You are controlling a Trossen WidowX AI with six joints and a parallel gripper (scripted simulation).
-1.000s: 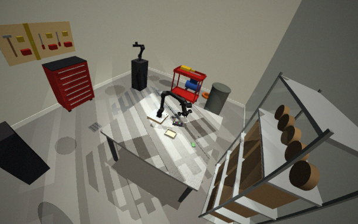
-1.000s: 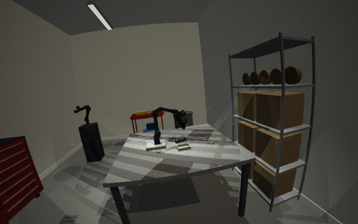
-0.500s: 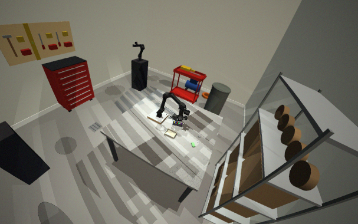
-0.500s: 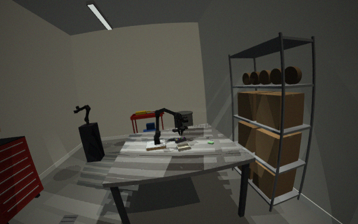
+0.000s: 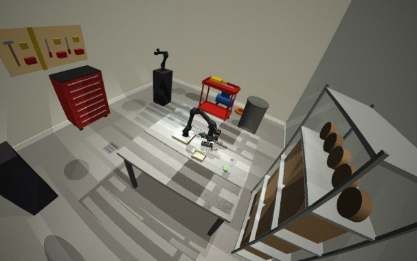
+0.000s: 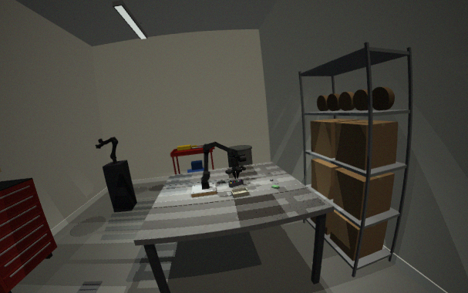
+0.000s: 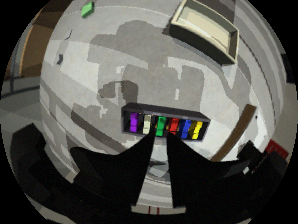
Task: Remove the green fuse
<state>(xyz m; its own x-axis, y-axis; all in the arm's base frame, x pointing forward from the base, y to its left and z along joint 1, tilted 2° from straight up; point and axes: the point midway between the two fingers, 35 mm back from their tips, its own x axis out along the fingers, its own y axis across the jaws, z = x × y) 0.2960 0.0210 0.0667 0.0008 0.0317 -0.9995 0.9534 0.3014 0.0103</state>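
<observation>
My gripper tip is now 4 cm above the green fuse. Round my gripper tip: beige tray: 2 cm behind, 20 cm to the right, 6 cm below.
</observation>
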